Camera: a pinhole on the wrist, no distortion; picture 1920 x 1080 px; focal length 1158.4 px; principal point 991.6 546.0 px. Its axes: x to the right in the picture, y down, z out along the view. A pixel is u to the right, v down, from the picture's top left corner.
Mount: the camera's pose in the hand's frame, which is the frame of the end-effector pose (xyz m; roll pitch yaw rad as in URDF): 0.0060 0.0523 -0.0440 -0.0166 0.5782 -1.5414
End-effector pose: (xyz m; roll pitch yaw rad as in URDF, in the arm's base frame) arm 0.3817 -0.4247 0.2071 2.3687 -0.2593 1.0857
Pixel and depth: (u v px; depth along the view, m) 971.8 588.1 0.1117
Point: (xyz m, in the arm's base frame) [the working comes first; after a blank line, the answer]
In the camera's frame: -0.0019 0.0041 0.1117

0.4196 -0.4179 0.1710
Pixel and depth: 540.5 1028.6 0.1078
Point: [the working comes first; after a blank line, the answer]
In the camera's frame: -0.0420 0.0449 0.1078

0.4707 -0.4052 0.1938
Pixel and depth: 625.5 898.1 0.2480
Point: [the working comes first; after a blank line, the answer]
In the camera's frame: -0.0784 0.0754 0.2480

0.5576 -0.3763 0.0776
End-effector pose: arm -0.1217 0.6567 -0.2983 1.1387 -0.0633 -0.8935
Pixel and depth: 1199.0 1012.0 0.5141
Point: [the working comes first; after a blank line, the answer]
In the camera's frame: 0.0920 0.2068 0.5141

-0.3045 0.2024 -0.4138
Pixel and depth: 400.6 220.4 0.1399
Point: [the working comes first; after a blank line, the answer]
In the camera's frame: -0.0714 -0.0393 0.1399

-0.2125 0.6291 -0.2221
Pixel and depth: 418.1 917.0 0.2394
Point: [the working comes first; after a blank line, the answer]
In the camera's frame: -0.1185 0.0767 0.2394

-0.2195 0.4752 -0.1792
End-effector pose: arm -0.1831 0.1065 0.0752 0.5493 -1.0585 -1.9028
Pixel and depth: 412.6 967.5 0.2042
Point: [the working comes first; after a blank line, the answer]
In the camera's frame: -0.1021 0.0743 0.2042

-0.2144 0.2305 0.2322
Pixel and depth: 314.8 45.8 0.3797
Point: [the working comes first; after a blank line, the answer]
In the camera's frame: -0.2218 -0.1640 0.3797

-0.2355 0.5271 0.1161
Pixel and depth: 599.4 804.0 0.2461
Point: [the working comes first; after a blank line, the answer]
In the camera's frame: -0.0833 0.0548 0.2461

-0.2554 0.2546 0.2173
